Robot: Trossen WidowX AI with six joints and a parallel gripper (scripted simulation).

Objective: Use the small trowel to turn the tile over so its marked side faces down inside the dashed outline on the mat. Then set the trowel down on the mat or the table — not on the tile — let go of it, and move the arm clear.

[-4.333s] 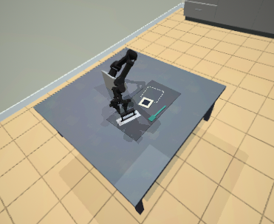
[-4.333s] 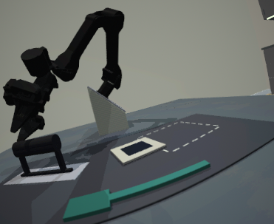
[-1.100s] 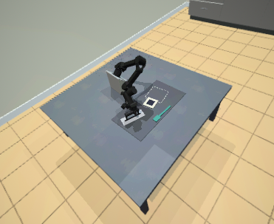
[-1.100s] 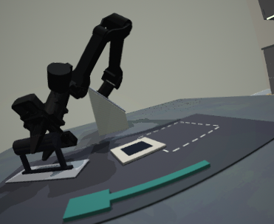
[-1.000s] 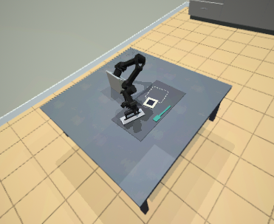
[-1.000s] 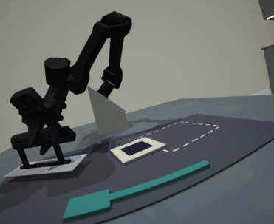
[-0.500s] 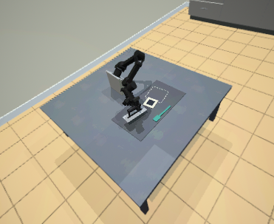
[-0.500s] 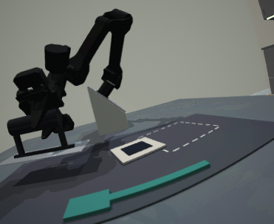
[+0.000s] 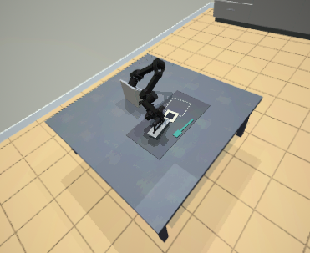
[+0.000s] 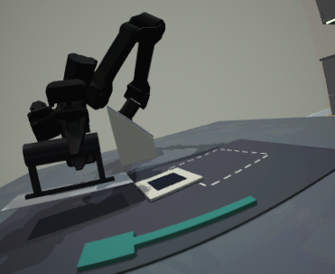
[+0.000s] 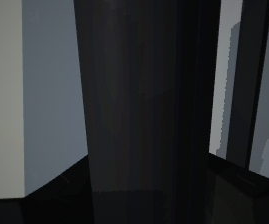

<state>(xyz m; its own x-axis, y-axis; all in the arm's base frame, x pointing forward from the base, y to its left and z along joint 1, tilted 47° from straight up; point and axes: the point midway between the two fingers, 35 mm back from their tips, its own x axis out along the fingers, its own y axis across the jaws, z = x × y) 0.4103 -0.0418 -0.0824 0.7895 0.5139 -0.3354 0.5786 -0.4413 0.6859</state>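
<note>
Now: the dark mat 3 cm behind my gripper tip, 10 cm to the left of it and 11 cm below it. Also, from my gripper tip: black handled tool: 3 cm behind, 1 cm to the right, 1 cm below; teal trowel: 10 cm ahead, 9 cm to the left, 9 cm below; white tile: 5 cm behind, 13 cm to the left, 9 cm below.
</note>
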